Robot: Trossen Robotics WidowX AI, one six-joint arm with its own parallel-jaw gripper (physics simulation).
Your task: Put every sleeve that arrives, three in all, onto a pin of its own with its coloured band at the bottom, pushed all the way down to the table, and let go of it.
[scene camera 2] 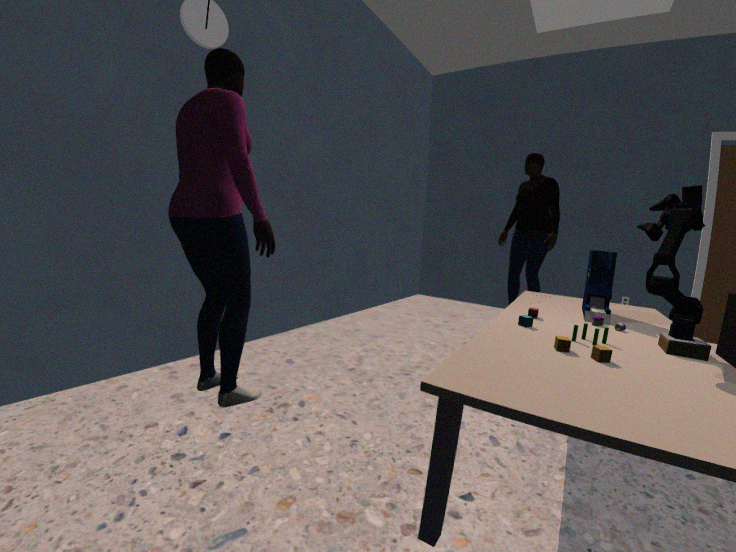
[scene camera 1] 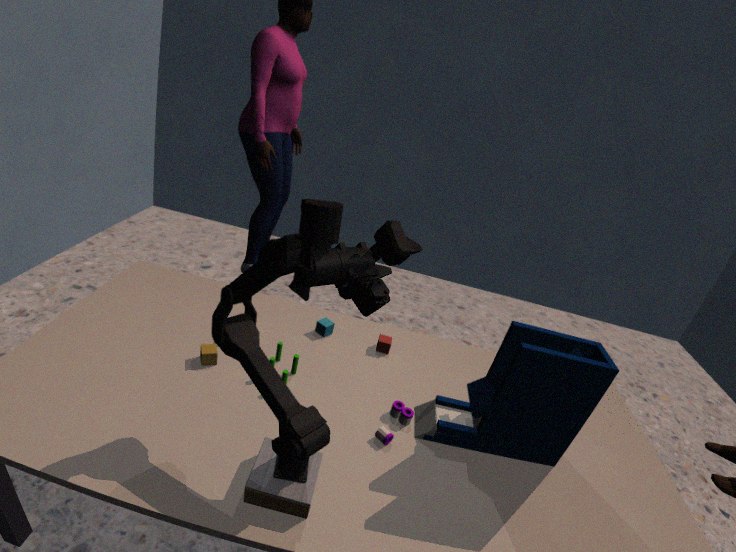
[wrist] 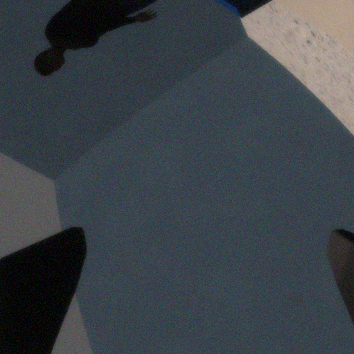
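My gripper [scene camera 1: 397, 276] [scene camera 2: 649, 221] [wrist: 211, 243] is open and empty, raised high above the table. Two sleeves stand upright close together, purple bands on top, before the blue chute: one sleeve [scene camera 1: 397, 409] and another sleeve [scene camera 1: 406, 415]. In scene camera 2 they blur into one purple-topped spot. A third sleeve [scene camera 1: 383, 436] [scene camera 2: 620, 326] lies on its side nearby, its purple end toward the lower right in scene camera 1. Several bare green pins stand left of the sleeves in scene camera 1, among them one pin [scene camera 1: 295, 364] and another pin [scene camera 2: 574, 332].
The tall blue chute [scene camera 1: 535, 404] [scene camera 2: 599, 276] stands beside the sleeves. A red cube [scene camera 1: 384, 344] [scene camera 2: 533, 312], a teal cube [scene camera 1: 324, 327] [scene camera 2: 525, 320] and yellow cubes [scene camera 1: 208, 354] [scene camera 2: 601, 354] lie around the pins. A person in pink [scene camera 1: 276, 83] [scene camera 2: 211, 154] stands beyond the table.
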